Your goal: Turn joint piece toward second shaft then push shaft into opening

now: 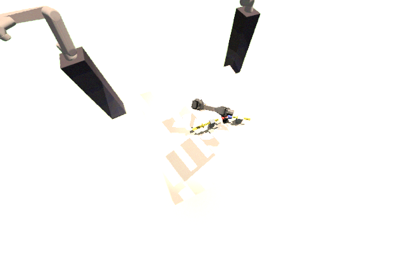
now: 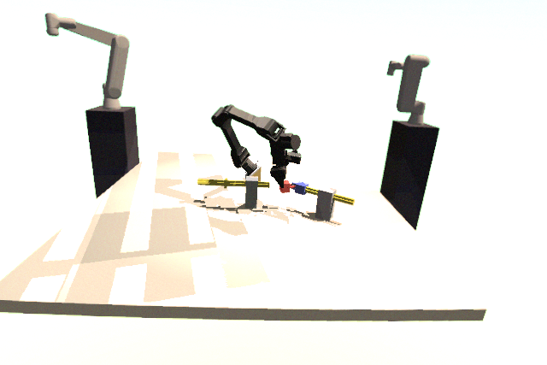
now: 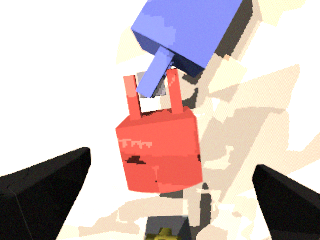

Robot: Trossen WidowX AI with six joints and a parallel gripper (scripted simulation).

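Now: gripper tip 2 cm above the red joint piece, 1 cm to the right of it and 1 cm past it.
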